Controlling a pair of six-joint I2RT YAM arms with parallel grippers.
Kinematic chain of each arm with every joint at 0, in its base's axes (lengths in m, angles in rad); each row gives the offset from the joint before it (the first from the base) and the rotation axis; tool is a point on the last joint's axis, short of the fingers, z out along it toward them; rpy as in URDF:
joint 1: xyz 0 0 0.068 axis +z
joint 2: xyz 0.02 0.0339 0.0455 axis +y
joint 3: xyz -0.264 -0.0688 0 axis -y
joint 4: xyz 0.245 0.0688 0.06 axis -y
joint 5: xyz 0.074 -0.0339 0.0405 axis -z
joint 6: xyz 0.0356 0 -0.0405 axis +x
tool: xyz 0 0 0 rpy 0 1.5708 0
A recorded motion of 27 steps. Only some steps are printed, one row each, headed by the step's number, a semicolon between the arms.
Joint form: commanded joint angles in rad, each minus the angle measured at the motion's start. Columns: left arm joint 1, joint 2, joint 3, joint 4, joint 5, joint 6; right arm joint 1, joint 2, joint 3, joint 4, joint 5, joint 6.
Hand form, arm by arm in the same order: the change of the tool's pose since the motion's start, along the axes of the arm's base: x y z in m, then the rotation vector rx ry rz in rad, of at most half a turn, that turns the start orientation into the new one. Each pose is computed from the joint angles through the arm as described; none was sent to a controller.
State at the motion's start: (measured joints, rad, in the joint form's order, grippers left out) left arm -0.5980 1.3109 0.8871 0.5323 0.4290 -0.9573; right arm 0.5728 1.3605 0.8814 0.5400 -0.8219 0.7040
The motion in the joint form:
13: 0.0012 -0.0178 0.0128 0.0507 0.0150 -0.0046; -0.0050 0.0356 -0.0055 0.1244 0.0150 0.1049
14: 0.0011 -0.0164 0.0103 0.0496 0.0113 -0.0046; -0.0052 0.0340 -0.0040 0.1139 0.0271 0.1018
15: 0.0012 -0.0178 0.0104 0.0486 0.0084 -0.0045; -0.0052 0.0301 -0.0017 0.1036 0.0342 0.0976
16: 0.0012 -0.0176 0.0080 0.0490 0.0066 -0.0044; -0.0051 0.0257 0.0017 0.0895 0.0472 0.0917
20: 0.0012 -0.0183 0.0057 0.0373 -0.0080 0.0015; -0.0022 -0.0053 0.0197 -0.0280 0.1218 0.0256
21: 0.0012 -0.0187 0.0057 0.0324 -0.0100 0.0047; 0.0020 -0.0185 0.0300 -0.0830 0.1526 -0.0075
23: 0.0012 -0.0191 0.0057 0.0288 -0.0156 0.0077; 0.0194 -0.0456 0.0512 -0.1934 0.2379 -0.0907
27: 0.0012 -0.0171 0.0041 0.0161 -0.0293 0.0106; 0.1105 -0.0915 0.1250 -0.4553 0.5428 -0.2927
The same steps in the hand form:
13: -0.0040 0.0026 0.0149 -0.0462 -0.0645 -0.0143; 0.0063 0.0018 0.0000 0.0653 0.0336 -0.0125
14: -0.0036 0.0024 0.0135 -0.0439 -0.0601 -0.0107; 0.0067 0.0016 0.0000 0.0623 0.0373 -0.0252
15: -0.0038 0.0027 0.0138 -0.0445 -0.0604 -0.0077; 0.0065 0.0012 0.0009 0.0602 0.0369 -0.0327
16: -0.0037 0.0027 0.0130 -0.0434 -0.0585 -0.0059; 0.0064 0.0008 0.0020 0.0572 0.0370 -0.0461
20: -0.0033 0.0030 0.0112 -0.0346 -0.0513 0.0093; 0.0047 -0.0015 0.0057 0.0105 0.0313 -0.1227
21: -0.0032 0.0030 0.0108 -0.0307 -0.0502 0.0117; 0.0032 -0.0020 0.0076 -0.0150 0.0253 -0.1507
23: -0.0031 0.0032 0.0105 -0.0279 -0.0497 0.0176; -0.0014 -0.0015 0.0115 -0.0759 -0.0053 -0.2192
27: -0.0022 0.0031 0.0081 -0.0185 -0.0377 0.0315; -0.0181 0.0083 0.0228 -0.2732 -0.1040 -0.4131

